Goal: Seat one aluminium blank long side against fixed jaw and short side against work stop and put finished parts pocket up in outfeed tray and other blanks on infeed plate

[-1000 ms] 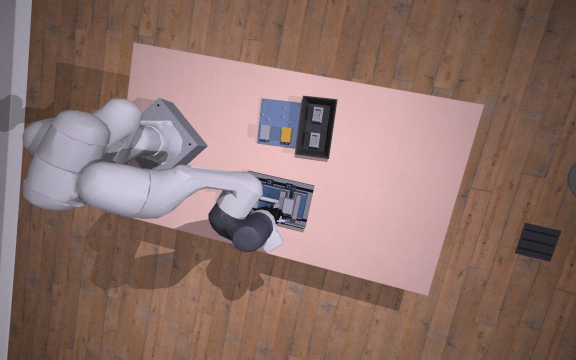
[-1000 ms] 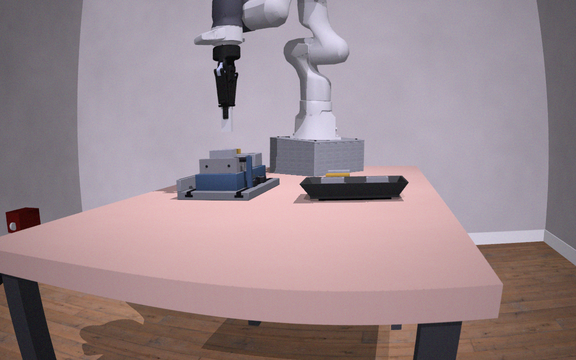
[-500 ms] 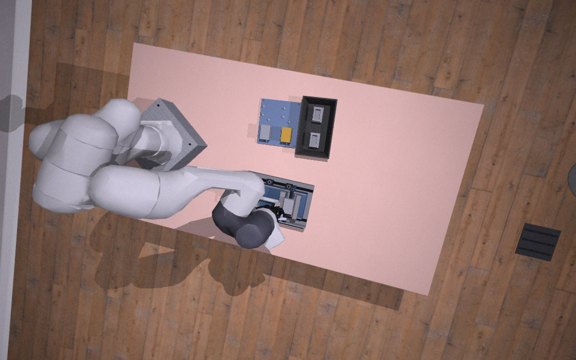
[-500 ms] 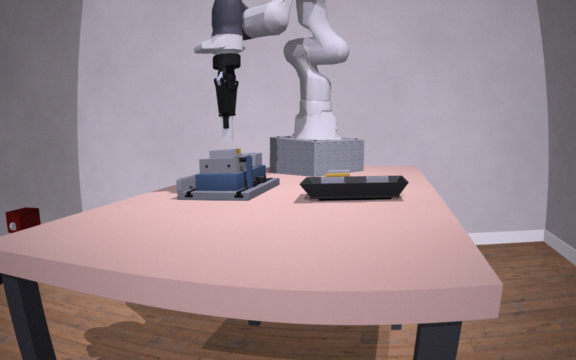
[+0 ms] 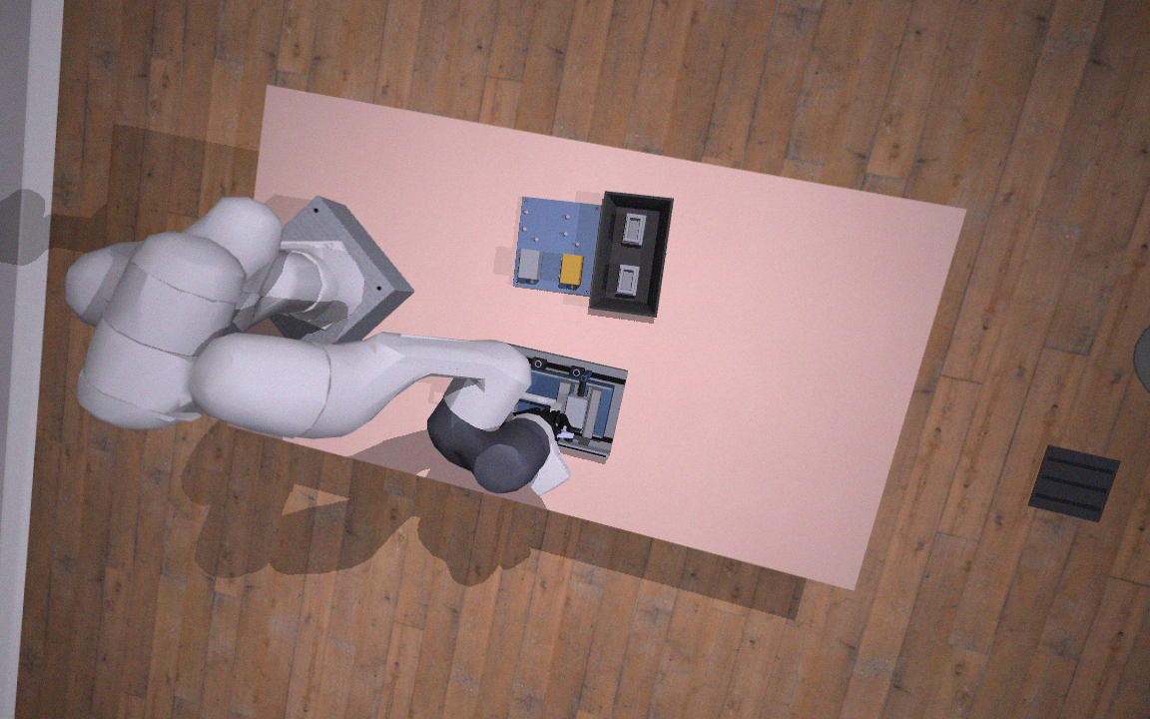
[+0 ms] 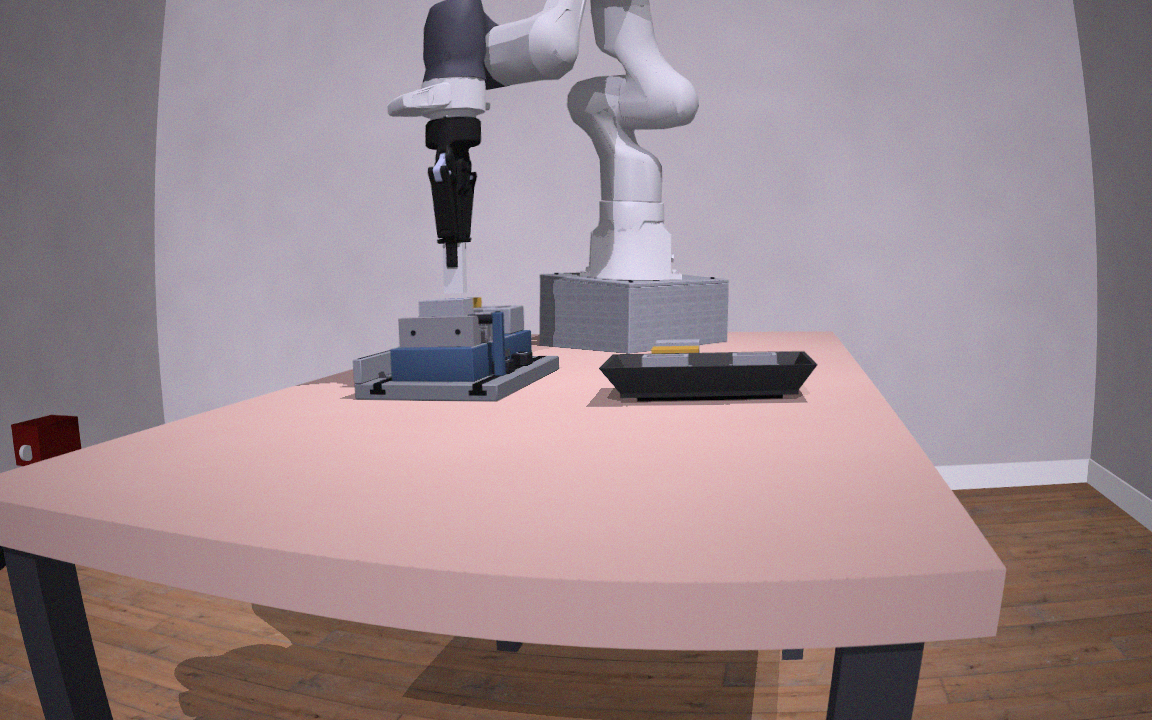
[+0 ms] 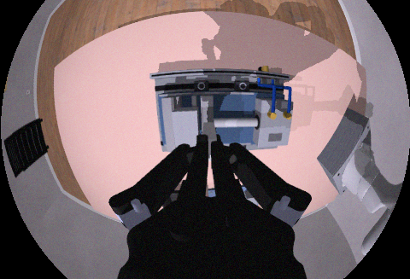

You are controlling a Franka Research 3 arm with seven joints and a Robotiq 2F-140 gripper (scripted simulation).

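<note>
Now: the aluminium blank 4 cm ahead of my hand and 6 cm below it. From my hand the other things lie so: cylinder (13 cm behind, 8 cm below); then brass blank (4 cm behind, 28 cm to the left, 13 cm below); then vise (3 cm behind, 12 cm below).
</note>
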